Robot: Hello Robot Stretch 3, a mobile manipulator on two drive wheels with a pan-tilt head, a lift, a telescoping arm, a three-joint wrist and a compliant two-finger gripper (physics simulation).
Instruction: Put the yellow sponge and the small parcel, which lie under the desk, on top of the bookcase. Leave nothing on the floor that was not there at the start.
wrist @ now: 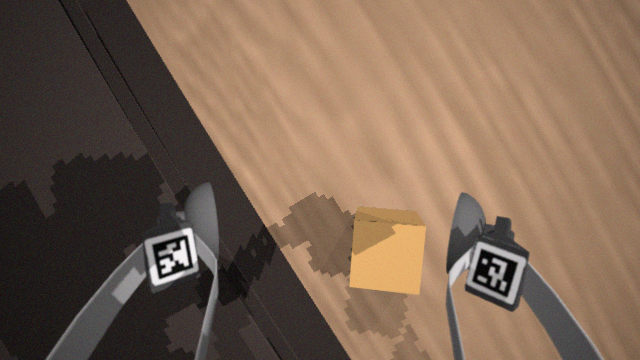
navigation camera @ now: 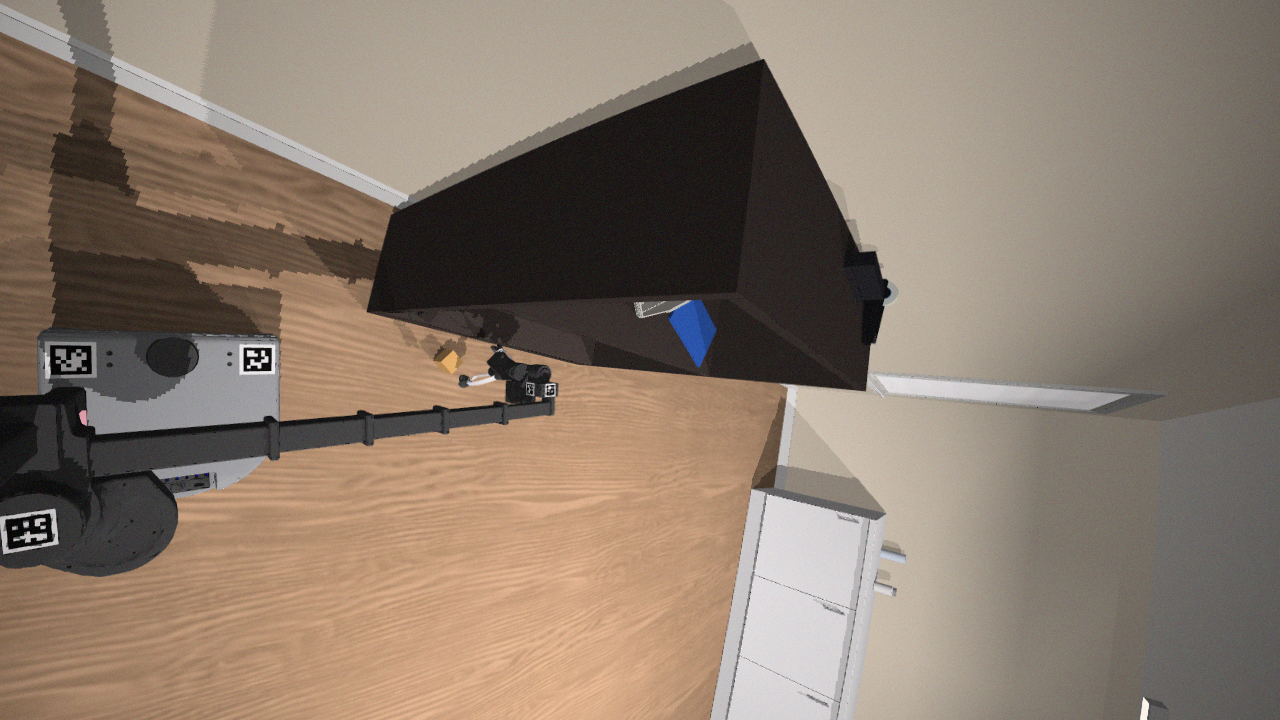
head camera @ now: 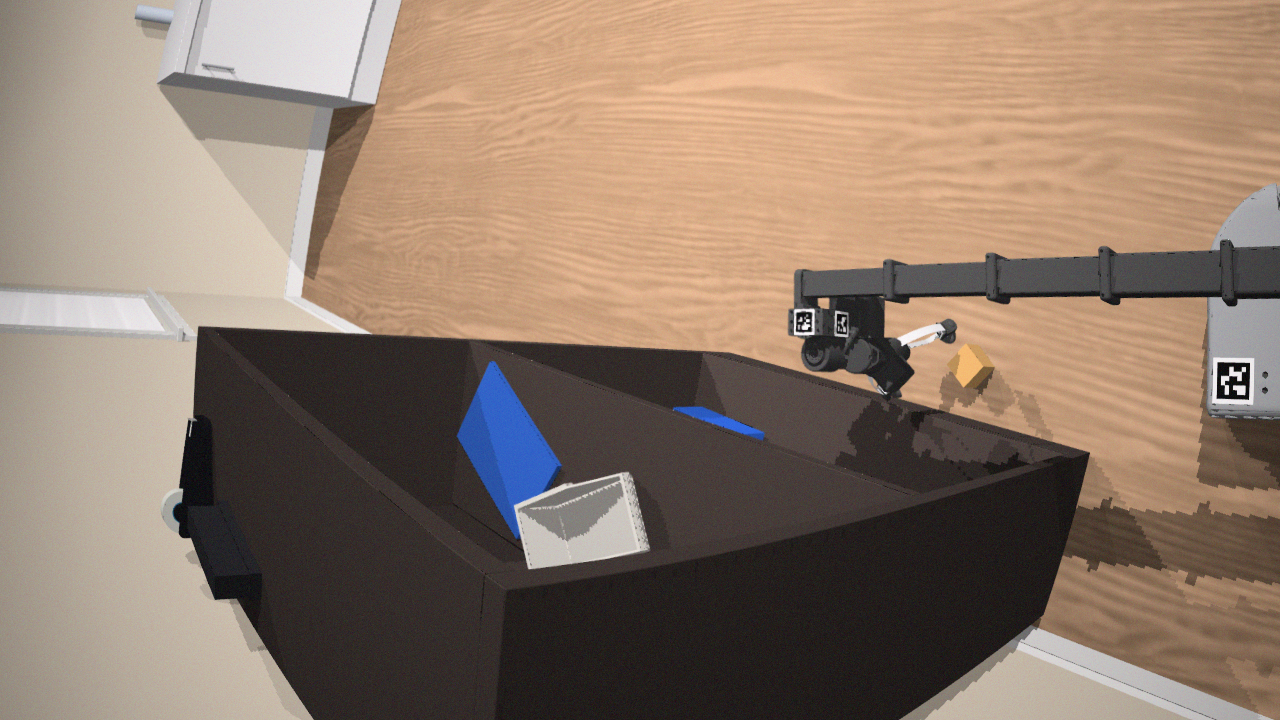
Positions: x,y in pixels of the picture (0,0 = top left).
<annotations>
gripper: wrist; navigation camera 478,365; head camera
blue book: navigation camera; head camera; not seen in the wrist view (out of frame)
blue bin: head camera 702,413; not seen in the wrist view (out of frame)
same spot on gripper: (head camera: 945,331) = (wrist: 520,298)
same spot on blue book: (navigation camera: 692,323) = (head camera: 508,452)
</annotations>
